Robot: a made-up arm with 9 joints. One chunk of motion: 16 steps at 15 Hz.
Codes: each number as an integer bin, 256 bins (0 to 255) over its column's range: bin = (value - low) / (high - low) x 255, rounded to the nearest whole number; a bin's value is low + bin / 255 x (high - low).
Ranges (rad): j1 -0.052..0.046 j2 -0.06..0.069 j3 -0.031..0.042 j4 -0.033..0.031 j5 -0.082..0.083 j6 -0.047..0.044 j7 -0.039..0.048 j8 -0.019..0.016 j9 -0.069..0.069
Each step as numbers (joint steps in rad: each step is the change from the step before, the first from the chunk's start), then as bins.
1 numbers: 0.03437 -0.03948 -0.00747 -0.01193 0.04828 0.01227 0.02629 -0.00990 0.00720
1 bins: 225 41 82 84 201 166 191 66 141
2 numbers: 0.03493 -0.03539 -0.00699 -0.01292 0.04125 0.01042 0.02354 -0.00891 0.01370
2 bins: 226 49 84 80 190 161 183 74 153
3 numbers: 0.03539 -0.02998 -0.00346 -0.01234 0.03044 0.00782 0.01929 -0.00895 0.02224
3 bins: 227 59 96 82 174 154 171 73 169
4 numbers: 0.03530 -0.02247 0.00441 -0.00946 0.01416 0.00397 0.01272 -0.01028 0.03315
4 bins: 227 74 124 94 149 143 152 64 189
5 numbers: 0.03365 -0.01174 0.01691 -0.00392 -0.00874 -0.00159 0.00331 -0.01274 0.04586
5 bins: 223 95 167 116 113 127 124 46 212
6 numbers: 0.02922 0.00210 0.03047 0.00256 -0.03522 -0.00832 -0.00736 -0.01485 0.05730
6 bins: 211 123 215 142 72 108 93 30 233
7 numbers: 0.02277 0.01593 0.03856 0.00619 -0.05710 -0.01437 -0.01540 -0.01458 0.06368
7 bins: 195 150 243 156 38 91 69 32 245
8 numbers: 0.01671 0.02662 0.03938 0.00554 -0.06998 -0.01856 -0.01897 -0.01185 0.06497
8 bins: 179 171 246 154 19 80 59 52 248
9 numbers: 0.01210 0.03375 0.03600 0.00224 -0.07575 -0.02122 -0.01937 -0.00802 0.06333
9 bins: 167 185 234 140 10 72 58 80 245
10 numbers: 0.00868 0.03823 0.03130 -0.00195 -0.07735 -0.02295 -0.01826 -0.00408 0.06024
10 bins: 158 194 218 124 7 67 61 109 239
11 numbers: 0.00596 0.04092 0.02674 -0.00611 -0.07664 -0.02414 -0.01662 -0.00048 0.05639
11 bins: 151 199 202 107 8 64 66 135 232
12 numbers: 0.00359 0.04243 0.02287 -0.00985 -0.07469 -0.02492 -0.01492 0.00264 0.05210
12 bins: 145 202 188 92 11 62 71 158 224
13 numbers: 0.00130 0.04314 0.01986 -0.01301 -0.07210 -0.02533 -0.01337 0.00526 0.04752
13 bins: 139 204 178 80 15 61 75 177 215
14 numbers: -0.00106 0.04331 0.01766 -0.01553 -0.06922 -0.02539 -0.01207 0.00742 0.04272
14 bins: 133 204 170 70 20 61 79 192 206
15 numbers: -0.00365 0.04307 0.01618 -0.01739 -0.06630 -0.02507 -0.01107 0.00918 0.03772
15 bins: 126 204 165 62 24 61 82 205 197
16 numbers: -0.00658 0.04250 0.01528 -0.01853 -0.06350 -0.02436 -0.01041 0.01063 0.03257
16 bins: 118 203 162 58 29 63 84 216 188
